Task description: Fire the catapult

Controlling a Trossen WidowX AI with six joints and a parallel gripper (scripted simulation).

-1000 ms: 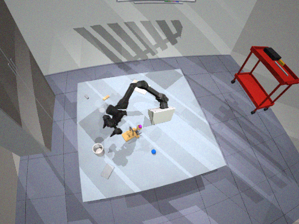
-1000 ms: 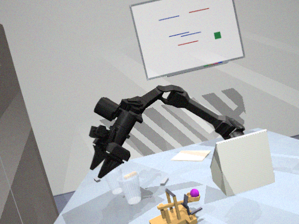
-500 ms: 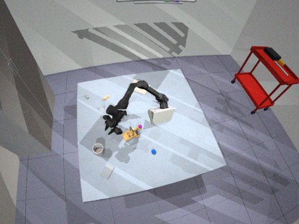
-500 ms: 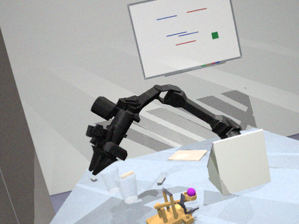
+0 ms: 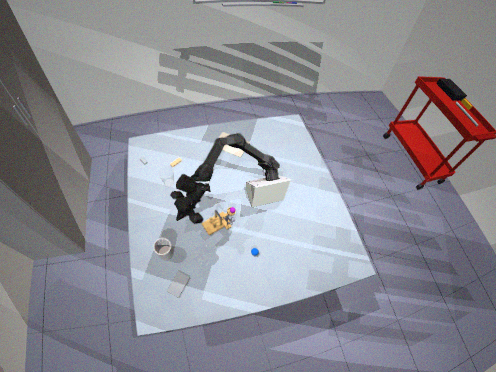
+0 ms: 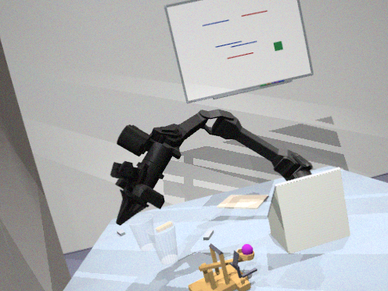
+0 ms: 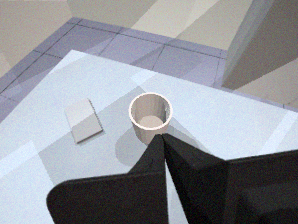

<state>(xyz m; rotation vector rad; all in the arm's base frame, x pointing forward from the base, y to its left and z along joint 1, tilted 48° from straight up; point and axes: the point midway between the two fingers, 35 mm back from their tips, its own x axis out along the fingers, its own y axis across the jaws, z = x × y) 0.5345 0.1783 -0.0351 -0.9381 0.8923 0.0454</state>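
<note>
Right now the wooden catapult is 230 mm behind my gripper tip, 200 mm below it and 50 mm to the right of it. From my gripper tip the other things lie so: white mug (230 mm below, 110 mm ahead, 40 mm to the left); then blue ball (340 mm behind, 240 mm below, 170 mm to the left); then grey flat plate (250 mm below, 230 mm to the left, 90 mm ahead).
</note>
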